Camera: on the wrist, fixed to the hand. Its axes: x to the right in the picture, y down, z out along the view.
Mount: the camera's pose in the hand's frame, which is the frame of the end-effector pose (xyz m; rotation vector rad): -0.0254 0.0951 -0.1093 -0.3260 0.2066 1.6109
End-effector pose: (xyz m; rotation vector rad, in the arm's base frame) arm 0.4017 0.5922 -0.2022 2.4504 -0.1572 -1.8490
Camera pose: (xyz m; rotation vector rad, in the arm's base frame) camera 0.4960 0.5001 -0.1369 1.2946 -1.2071 -0.7415
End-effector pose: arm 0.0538 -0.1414 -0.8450 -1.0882 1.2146 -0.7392
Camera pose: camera -0.0673 -0.1134 -0.9237 -0.0059 1.9093 0.6270
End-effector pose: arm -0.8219 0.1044 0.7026 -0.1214 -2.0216 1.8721
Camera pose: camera -0.7804 0.2097 0.6086 1.6915 1.4274 -1.2783
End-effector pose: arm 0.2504 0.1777 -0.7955 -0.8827 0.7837 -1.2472
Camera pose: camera 0.1931 0.1975 -0.9295 -0.1308 1.4264 0.2424
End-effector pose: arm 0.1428 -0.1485 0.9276 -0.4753 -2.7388 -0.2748
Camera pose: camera 0.2322 -0.0947 1.0312 -2.2353 -1.3686 -0.2634
